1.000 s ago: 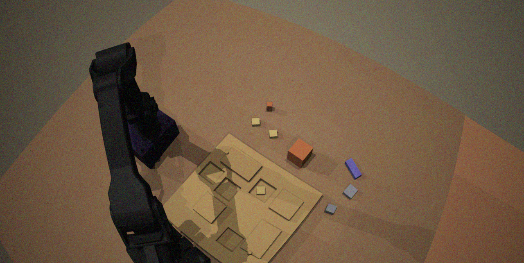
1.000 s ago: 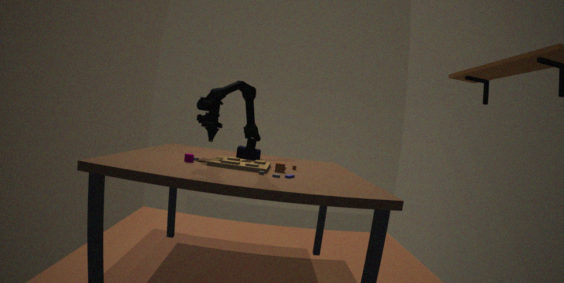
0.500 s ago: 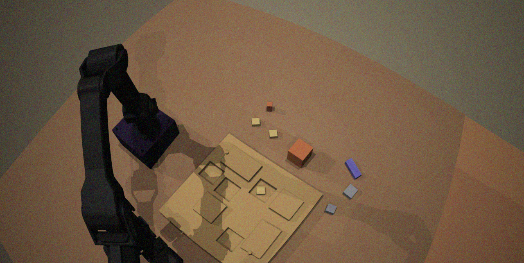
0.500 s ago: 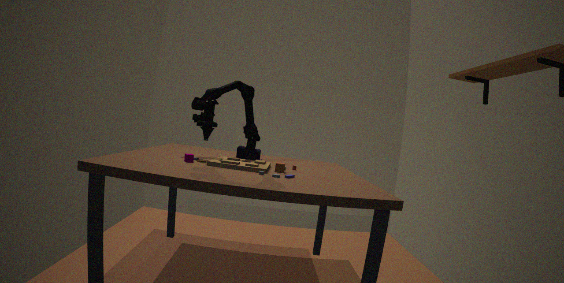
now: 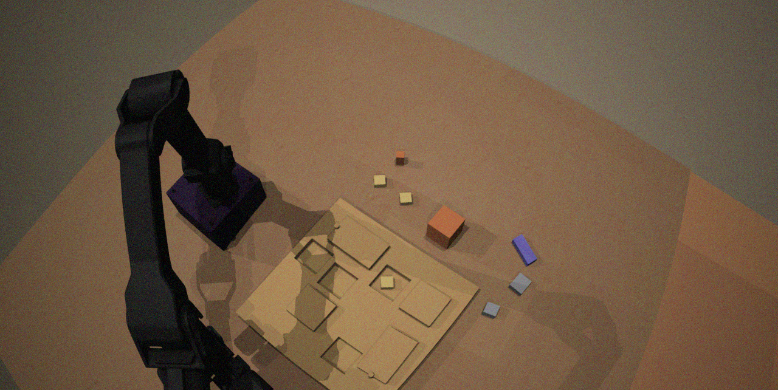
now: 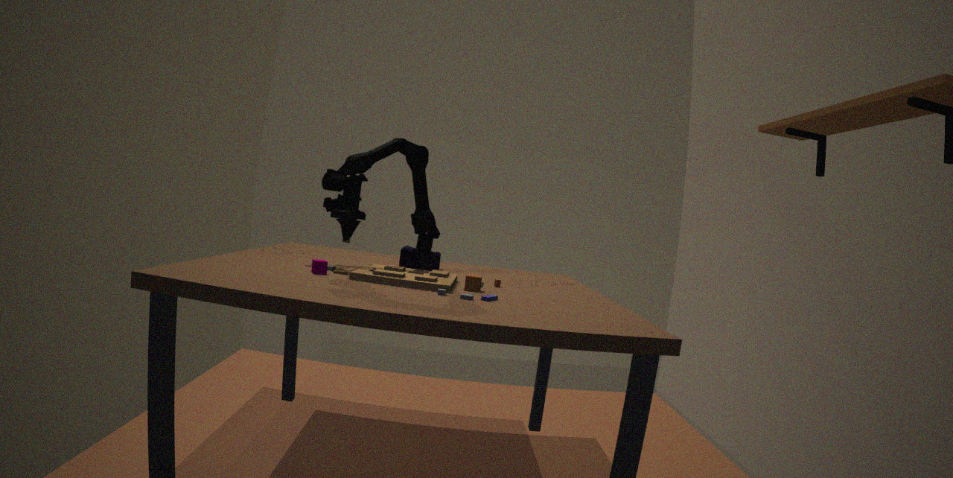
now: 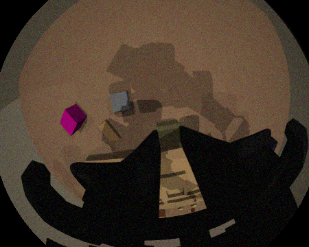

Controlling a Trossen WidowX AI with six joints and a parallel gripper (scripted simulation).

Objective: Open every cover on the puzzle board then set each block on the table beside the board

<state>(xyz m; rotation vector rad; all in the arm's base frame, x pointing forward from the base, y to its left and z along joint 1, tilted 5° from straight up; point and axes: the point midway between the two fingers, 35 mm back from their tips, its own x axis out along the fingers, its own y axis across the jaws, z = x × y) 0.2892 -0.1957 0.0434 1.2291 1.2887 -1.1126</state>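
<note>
The tan puzzle board is 25 cm to the left of my gripper tip, 7 cm below it and 3 cm ahead of it. The rest, counted from my gripper tip: grey block 9 cm below, 7 cm ahead, 2 cm to the right; then magenta cube 18 cm ahead, 8 cm below; then orange cube 44 cm to the left, 7 cm below, 3 cm ahead.
</note>
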